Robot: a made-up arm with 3 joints. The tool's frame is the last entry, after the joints. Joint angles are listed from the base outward.
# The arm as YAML. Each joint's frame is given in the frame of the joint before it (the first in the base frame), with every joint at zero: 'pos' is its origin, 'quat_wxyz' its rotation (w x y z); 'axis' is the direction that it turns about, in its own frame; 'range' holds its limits. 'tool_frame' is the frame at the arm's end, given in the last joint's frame.
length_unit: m
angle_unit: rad
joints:
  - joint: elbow
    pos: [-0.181, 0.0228, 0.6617]
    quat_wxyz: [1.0, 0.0, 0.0, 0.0]
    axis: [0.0, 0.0, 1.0]
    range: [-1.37, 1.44]
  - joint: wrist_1
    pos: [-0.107, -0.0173, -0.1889]
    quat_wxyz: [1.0, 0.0, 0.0, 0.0]
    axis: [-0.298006, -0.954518, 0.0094]
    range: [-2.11, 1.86]
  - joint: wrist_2
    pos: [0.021, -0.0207, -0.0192]
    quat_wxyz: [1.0, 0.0, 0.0, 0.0]
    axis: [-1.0, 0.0, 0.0]
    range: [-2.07, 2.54]
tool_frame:
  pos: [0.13, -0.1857, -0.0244]
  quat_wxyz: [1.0, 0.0, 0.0, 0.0]
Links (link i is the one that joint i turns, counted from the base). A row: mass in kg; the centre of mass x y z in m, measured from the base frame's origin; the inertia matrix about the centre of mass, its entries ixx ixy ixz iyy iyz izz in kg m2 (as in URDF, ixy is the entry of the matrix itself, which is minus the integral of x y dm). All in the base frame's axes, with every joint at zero. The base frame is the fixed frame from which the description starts. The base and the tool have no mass.
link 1: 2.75; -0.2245 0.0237 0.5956; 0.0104 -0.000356 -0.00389 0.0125 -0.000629 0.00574
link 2: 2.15; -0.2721 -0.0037 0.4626; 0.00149 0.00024 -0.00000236 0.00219 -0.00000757 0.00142
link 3: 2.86; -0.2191 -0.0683 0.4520; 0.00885 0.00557 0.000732 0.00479 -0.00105 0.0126
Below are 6 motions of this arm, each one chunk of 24 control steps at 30 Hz.
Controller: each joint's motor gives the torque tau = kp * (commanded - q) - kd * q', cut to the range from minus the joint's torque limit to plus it. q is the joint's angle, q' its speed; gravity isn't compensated. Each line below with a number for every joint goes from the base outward.
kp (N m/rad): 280 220 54
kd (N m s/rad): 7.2 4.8 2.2
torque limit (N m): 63 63 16
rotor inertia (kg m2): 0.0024 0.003 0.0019
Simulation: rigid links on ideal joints. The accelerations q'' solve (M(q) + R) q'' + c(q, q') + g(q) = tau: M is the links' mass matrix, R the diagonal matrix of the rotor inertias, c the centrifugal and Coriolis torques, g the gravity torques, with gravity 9.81 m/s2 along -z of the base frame. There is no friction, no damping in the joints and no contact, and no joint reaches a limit. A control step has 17 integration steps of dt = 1/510 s. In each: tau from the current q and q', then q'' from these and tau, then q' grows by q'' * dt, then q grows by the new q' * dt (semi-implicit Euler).
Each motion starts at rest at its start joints. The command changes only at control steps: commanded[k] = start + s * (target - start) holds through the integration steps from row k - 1 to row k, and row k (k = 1, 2, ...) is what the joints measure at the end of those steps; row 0 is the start. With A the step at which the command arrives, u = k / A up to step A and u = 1 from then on. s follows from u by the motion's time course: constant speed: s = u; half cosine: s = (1 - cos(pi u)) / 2; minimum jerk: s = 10 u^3 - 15 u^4 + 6 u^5; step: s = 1 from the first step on.
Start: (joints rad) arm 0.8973 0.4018 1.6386
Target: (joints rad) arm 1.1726 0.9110 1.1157
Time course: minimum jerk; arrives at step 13
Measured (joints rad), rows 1 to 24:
1: 0.8981 0.3964 1.6399
2: 0.9034 0.4055 1.6333
3: 0.9162 0.4311 1.6142
4: 0.9379 0.4735 1.5793
5: 0.9677 0.5311 1.5288
6: 1.0036 0.5993 1.4657
7: 1.0423 0.6721 1.3949
8: 1.0803 0.7427 1.3228
9: 1.1143 0.8045 1.2557
10: 1.1414 0.8526 1.1994
11: 1.1597 0.8843 1.1579
12: 1.1693 0.9000 1.1324
13: 1.1723 0.9044 1.1205
14: 1.1728 0.9053 1.1159
15: 1.1727 0.9056 1.1144
16: 1.1726 0.9057 1.1138
17: 1.1726 0.9057 1.1136
18: 1.1726 0.9057 1.1136
19: 1.1726 0.9057 1.1135
20: 1.1726 0.9057 1.1135
21: 1.1726 0.9057 1.1135
22: 1.1726 0.9057 1.1135
23: 1.1726 0.9057 1.1135
24: 1.1726 0.9057 1.1135

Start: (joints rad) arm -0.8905 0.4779 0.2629
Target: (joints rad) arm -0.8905 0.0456 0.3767
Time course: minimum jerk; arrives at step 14
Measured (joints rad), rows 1 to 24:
1: -0.8911 0.4676 0.2525
2: -0.8903 0.4568 0.2447
3: -0.8904 0.4392 0.2457
4: -0.8906 0.4097 0.2512
5: -0.8905 0.3681 0.2594
6: -0.8904 0.3173 0.2698
7: -0.8903 0.2610 0.2818
8: -0.8902 0.2038 0.2949
9: -0.8902 0.1503 0.3080
10: -0.8903 0.1045 0.3201
11: -0.8904 0.0696 0.3304
12: -0.8904 0.0470 0.3383
13: -0.8905 0.0360 0.3436
14: -0.8905 0.0331 0.3469
15: -0.8905 0.0328 0.3490
16: -0.8905 0.0328 0.3500
17: -0.8905 0.0328 0.3504
18: -0.8905 0.0328 0.3505
19: -0.8905 0.0328 0.3506
20: -0.8905 0.0328 0.3506
21: -0.8905 0.0328 0.3506
22: -0.8905 0.0328 0.3506
23: -0.8905 0.0328 0.3506
24: -0.8905 0.0328 0.3506

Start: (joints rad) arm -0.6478 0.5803 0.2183
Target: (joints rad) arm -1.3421 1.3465 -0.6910
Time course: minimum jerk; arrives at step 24
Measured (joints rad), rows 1 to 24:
1: -0.6488 0.5718 0.2078
2: -0.6501 0.5709 0.1960
3: -0.6564 0.5781 0.1866
4: -0.6685 0.5920 0.1735
5: -0.6869 0.6127 0.1533
6: -0.7120 0.6409 0.1249
7: -0.7440 0.6766 0.0879
8: -0.7822 0.7193 0.0428
9: -0.8261 0.7681 -0.0098
10: -0.8744 0.8219 -0.0686
11: -0.9261 0.8793 -0.1322
12: -0.9796 0.9387 -0.1991
13: -1.0336 0.9986 -0.2674
14: -1.0865 1.0572 -0.3352
15: -1.1369 1.1129 -0.4008
16: -1.1835 1.1643 -0.4624
17: -1.2251 1.2100 -0.5185
18: -1.2607 1.2490 -0.5677
19: -1.2897 1.2806 -0.6091
20: -1.3118 1.3045 -0.6420
21: -1.3272 1.3209 -0.6665
22: -1.3364 1.3305 -0.6829
23: -1.3408 1.3348 -0.6925
24: -1.3419 1.3358 -0.6974

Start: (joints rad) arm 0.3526 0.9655 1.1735
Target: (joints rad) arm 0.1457 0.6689 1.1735
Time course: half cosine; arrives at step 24
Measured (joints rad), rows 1 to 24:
1: 0.3518 0.9609 1.1736
2: 0.3499 0.9566 1.1730
3: 0.3460 0.9508 1.1729
4: 0.3405 0.9427 1.1730
5: 0.3335 0.9323 1.1729
6: 0.3250 0.9198 1.1728
7: 0.3152 0.9054 1.1726
8: 0.3043 0.8894 1.1724
9: 0.2925 0.8721 1.1722
10: 0.2799 0.8538 1.1720
11: 0.2668 0.8347 1.1717
12: 0.2534 0.8152 1.1715
13: 0.2399 0.7957 1.1712
14: 0.2266 0.7764 1.1709
15: 0.2137 0.7577 1.1706
16: 0.2014 0.7399 1.1703
17: 0.1898 0.7234 1.1700
18: 0.1793 0.7083 1.1698
19: 0.1700 0.6950 1.1696
20: 0.1621 0.6837 1.1694
21: 0.1556 0.6746 1.1692
22: 0.1508 0.6678 1.1691
23: 0.1476 0.6635 1.1690
24: 0.1461 0.6616 1.1690

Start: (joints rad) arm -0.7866 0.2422 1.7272
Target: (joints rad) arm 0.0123 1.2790 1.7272
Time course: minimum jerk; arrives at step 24
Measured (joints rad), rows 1 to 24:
1: -0.7862 0.2349 1.7302
2: -0.7834 0.2372 1.7316
3: -0.7761 0.2473 1.7323
4: -0.7626 0.2659 1.7326
5: -0.7417 0.2942 1.7329
6: -0.7129 0.3329 1.7333
7: -0.6764 0.3818 1.7337
8: -0.6327 0.4402 1.7342
9: -0.5825 0.5068 1.7347
10: -0.5271 0.5802 1.7352
11: -0.4679 0.6584 1.7356
12: -0.4065 0.7393 1.7358
13: -0.3445 0.8207 1.7359
14: -0.2836 0.9003 1.7358
15: -0.2255 0.9760 1.7356
16: -0.1718 1.0456 1.7352
17: -0.1238 1.1076 1.7348
18: -0.0825 1.1604 1.7343
19: -0.0488 1.2032 1.7340
20: -0.0231 1.2357 1.7339
21: -0.0052 1.2580 1.7339
22: 0.0057 1.2713 1.7341
23: 0.0108 1.2773 1.7345
24: 0.0122 1.2788 1.7351

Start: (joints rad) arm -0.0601 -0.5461 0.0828
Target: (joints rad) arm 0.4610 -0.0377 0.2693
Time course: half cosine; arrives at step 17
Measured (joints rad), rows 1 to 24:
1: -0.0564 -0.5497 0.0716
2: -0.0471 -0.5421 0.0643
3: -0.0278 -0.5229 0.0671
4: -0.0004 -0.4957 0.0756
5: 0.0337 -0.4622 0.0870
6: 0.0734 -0.4235 0.1006
7: 0.1173 -0.3807 0.1158
8: 0.1641 -0.3353 0.1322
9: 0.2121 -0.2888 0.1492
10: 0.2596 -0.2428 0.1663
11: 0.3051 -0.1988 0.1828
12: 0.3470 -0.1583 0.1983
13: 0.3839 -0.1228 0.2121
14: 0.4146 -0.0934 0.2238
15: 0.4380 -0.0712 0.2330
16: 0.4533 -0.0568 0.2394
17: 0.4600 -0.0508 0.2427
18: 0.4611 -0.0502 0.2433
19: 0.4610 -0.0504 0.2427
20: 0.4610 -0.0505 0.2424
21: 0.4610 -0.0505 0.2423
22: 0.4610 -0.0504 0.2423
23: 0.4610 -0.0504 0.2423
24: 0.4610 -0.0504 0.2423

